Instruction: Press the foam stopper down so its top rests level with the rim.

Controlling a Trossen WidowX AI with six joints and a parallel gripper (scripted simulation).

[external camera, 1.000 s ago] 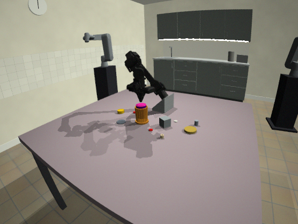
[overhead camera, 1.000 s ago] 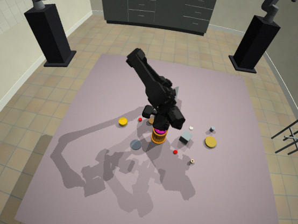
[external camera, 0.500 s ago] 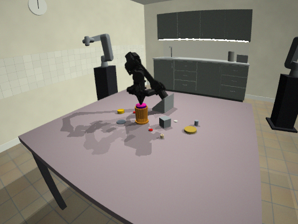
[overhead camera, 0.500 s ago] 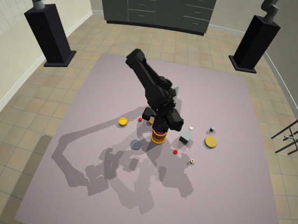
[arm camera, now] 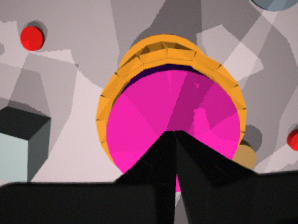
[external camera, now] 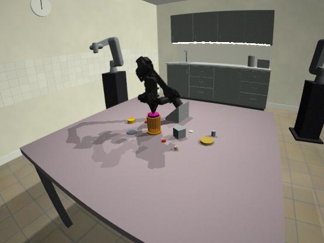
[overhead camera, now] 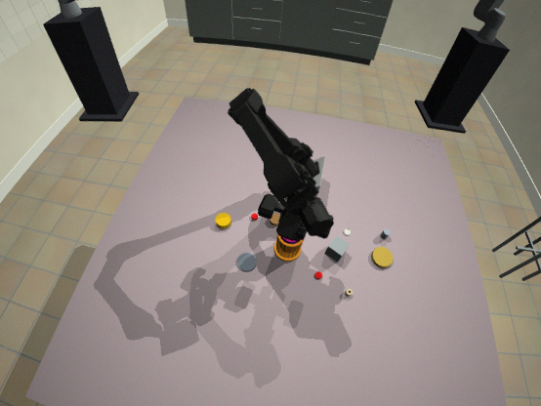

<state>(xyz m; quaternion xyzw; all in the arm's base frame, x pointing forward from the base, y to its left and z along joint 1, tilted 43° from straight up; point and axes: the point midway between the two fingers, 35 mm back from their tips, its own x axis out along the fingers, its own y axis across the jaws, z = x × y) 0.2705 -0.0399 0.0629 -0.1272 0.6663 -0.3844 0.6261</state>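
The magenta foam stopper lies 50 mm below my hand. Also, from my hand: grey cube 150 mm to the left, 120 mm below; red button 150 mm below, 100 mm to the left, 80 mm ahead; brown disc 140 mm below, 100 mm behind, 40 mm to the right.
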